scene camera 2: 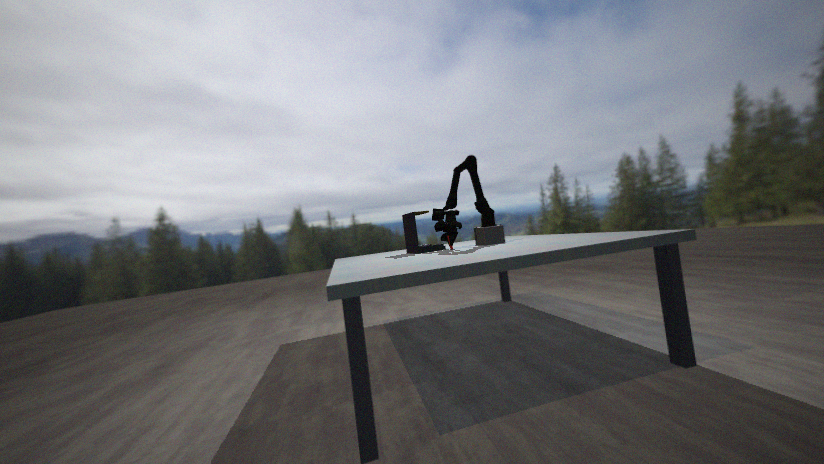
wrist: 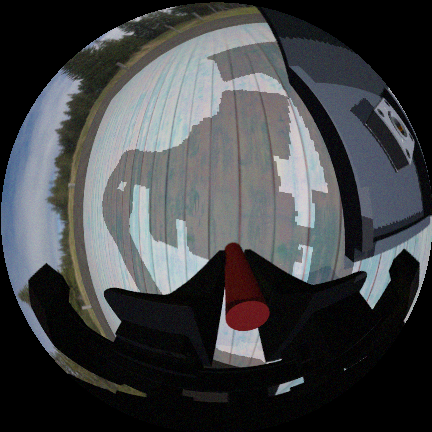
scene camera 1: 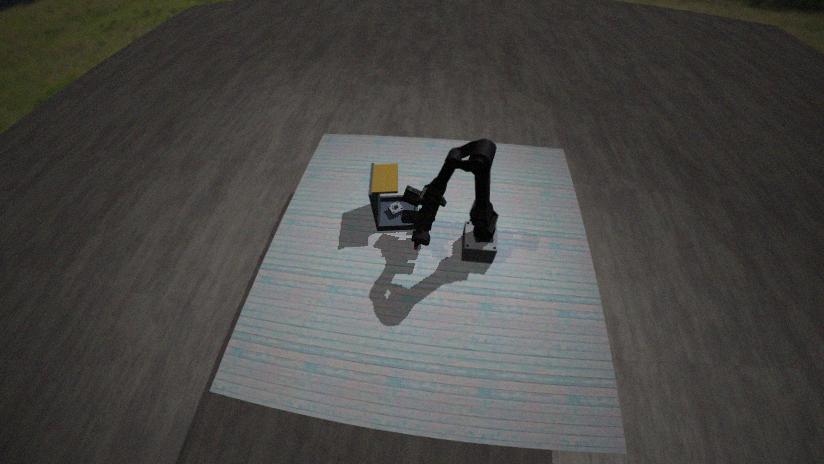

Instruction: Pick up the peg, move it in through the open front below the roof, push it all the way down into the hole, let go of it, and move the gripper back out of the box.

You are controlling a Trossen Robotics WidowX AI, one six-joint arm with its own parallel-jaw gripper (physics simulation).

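Places are measured from the arm's base along level axes (x back, y right, z up), in centimetres.
Pixels of known places: gripper, fingertip midpoint: (scene camera 2: pixel 450 246) (wrist: pixel 234 255) (scene camera 1: pixel 415 245); arm's base, link origin: (scene camera 2: pixel 489 226) (scene camera 1: pixel 483 234).
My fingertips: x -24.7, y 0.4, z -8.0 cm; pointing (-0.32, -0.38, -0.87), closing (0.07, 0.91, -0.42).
Note:
Ahead of a thing's pixels: the offset from my fingertips to its middle. "*": to the spot under its first point. Level surfaces: height alone.
The red peg @(dy +1.0, dx +0.3, dz +2.1 cm) (scene camera 1: pixel 416 247) (scene camera 2: pixel 451 245) (wrist: pixel 247 316) stands roughly upright, slightly tilted in the wrist view. My gripper (scene camera 1: pixel 417 242) (scene camera 2: pixel 450 236) (wrist: pixel 234 255) is shut on it, with one finger on each side; the peg's lower end is at or close to the table top. The box has a yellow roof (scene camera 1: pixel 384 177) (scene camera 2: pixel 419 213) over its back part and a dark tray-like floor with low rims. A light block @(dy +17.2, dx -8.5, dz +0.6 cm) (scene camera 1: pixel 390 208) (wrist: pixel 386 112) on that floor holds the hole @(* dy +18.0, dx -8.6, dz +1.5 cm) (scene camera 1: pixel 395 206) (wrist: pixel 400 126). My gripper and the peg are outside the box, beside its low rim.
The box's tall back wall (scene camera 2: pixel 410 233) holds up the roof. The low dark rim @(* dy +8.2, dx -7.4, dz -1.7 cm) (wrist: pixel 325 145) lies between the peg and the hole block in the wrist view. The arm's base (scene camera 1: pixel 479 249) (scene camera 2: pixel 488 234) stands to the right on the striped table top @(dz -2.0 cm) (scene camera 1: pixel 403 368) (scene camera 2: pixel 518 256).

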